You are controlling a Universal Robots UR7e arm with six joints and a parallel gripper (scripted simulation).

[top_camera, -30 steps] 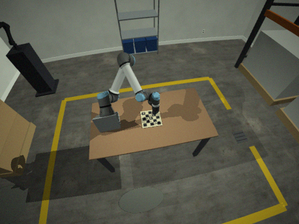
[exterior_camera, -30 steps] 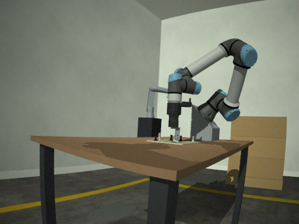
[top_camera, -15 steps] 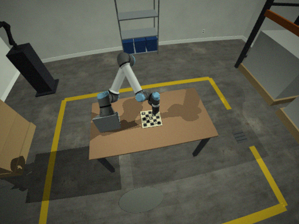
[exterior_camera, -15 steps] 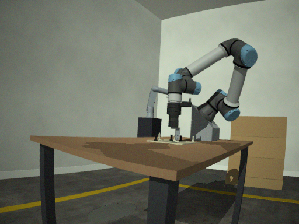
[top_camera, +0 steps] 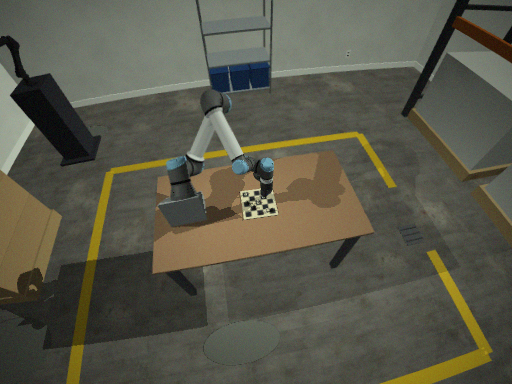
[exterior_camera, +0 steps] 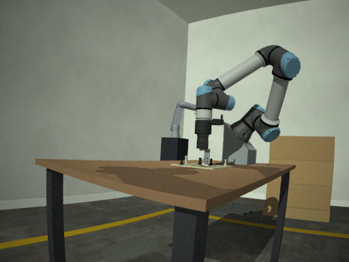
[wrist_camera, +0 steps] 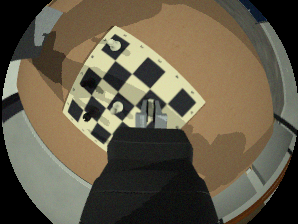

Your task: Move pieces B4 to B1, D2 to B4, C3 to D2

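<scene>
Right now the chessboard is 4 cm behind my hand, 4 cm to the right of it and 3 cm below it. Also, from my hand: black piece (8 cm behind, 8 cm to the right, 1 cm below); white piece (1 cm below).
</scene>
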